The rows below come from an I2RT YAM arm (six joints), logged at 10 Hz.
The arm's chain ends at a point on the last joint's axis. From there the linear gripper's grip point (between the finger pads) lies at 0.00 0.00 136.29 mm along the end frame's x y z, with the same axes.
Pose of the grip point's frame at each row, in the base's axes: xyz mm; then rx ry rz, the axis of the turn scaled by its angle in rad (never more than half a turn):
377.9 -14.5 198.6 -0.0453 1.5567 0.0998
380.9 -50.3 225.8 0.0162 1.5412 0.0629
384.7 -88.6 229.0 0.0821 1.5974 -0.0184
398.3 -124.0 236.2 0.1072 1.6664 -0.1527
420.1 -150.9 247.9 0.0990 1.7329 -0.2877
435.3 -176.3 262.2 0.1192 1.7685 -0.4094
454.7 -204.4 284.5 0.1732 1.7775 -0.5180
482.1 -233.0 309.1 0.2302 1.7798 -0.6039
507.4 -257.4 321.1 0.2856 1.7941 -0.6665
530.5 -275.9 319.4 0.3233 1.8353 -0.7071
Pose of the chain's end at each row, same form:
242.2 -27.1 196.7 -0.0453 1.5567 0.0998
244.7 -54.3 221.7 0.0162 1.5412 0.0629
248.7 -80.0 232.9 0.0821 1.5974 -0.0184
264.5 -101.7 249.4 0.1072 1.6664 -0.1527
289.7 -117.3 269.1 0.0990 1.7329 -0.2877
309.4 -130.5 287.1 0.1192 1.7685 -0.4094
334.4 -145.6 309.7 0.1732 1.7775 -0.5180
367.6 -163.5 334.1 0.2302 1.7798 -0.6039
398.7 -179.6 347.7 0.2856 1.7941 -0.6665
427.1 -193.0 351.1 0.3233 1.8353 -0.7071

